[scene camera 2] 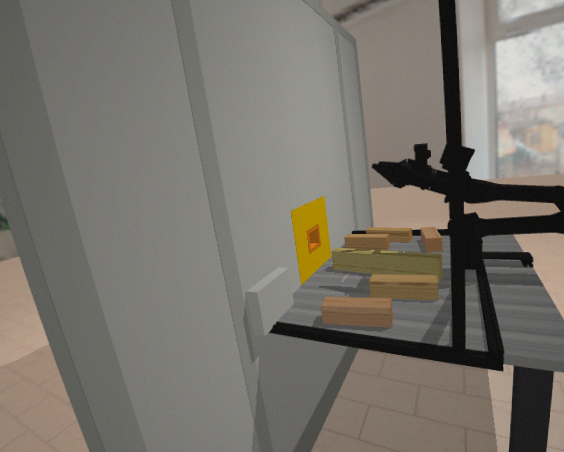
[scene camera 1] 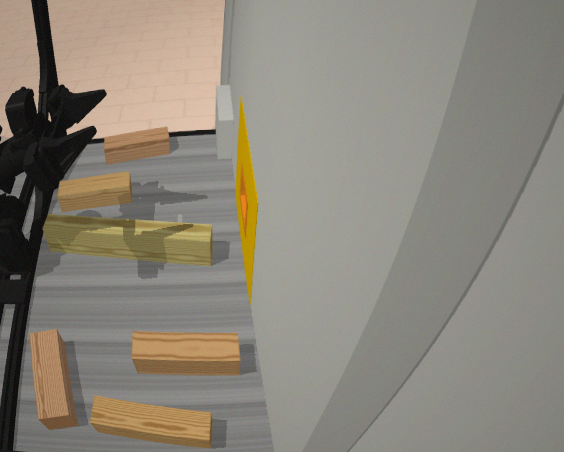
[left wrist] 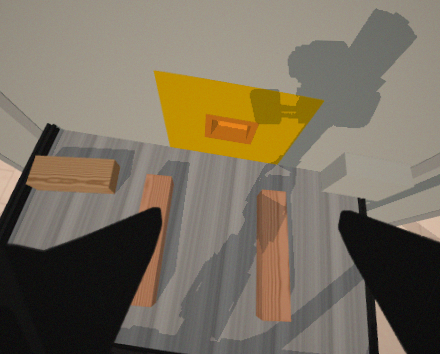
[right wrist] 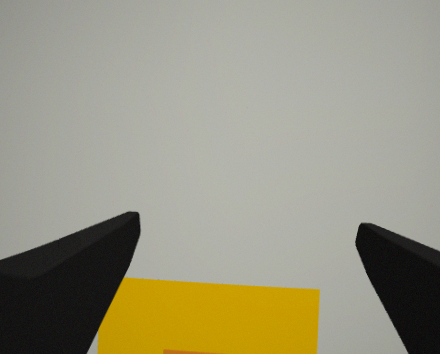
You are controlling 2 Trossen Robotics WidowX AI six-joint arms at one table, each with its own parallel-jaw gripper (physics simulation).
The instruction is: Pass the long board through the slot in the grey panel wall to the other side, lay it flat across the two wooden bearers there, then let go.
My left gripper is open, with nothing in its grasp. My right gripper is open, with nothing in its grasp. Also in view: a grey panel wall.
My right gripper is seen too in scene camera 2 and in the right wrist view.
